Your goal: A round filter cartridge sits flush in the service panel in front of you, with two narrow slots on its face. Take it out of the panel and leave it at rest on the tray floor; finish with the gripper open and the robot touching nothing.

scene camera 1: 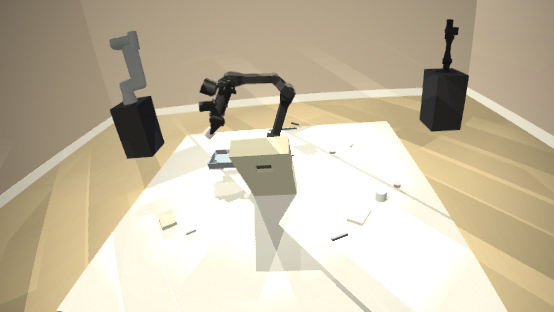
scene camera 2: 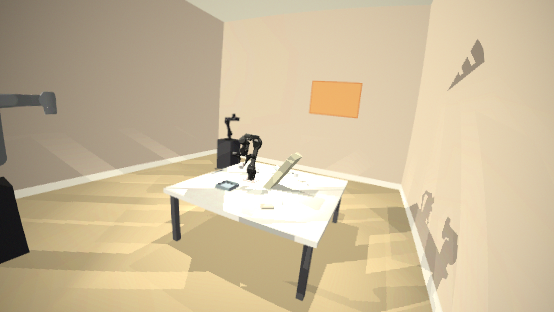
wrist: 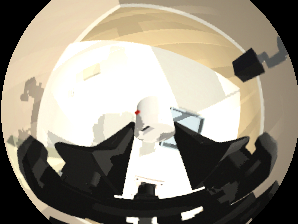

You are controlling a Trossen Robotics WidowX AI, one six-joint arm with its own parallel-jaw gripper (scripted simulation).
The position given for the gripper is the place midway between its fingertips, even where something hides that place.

Observation:
In view: the gripper [wrist: 153, 125] and a round filter cartridge [wrist: 153, 123].

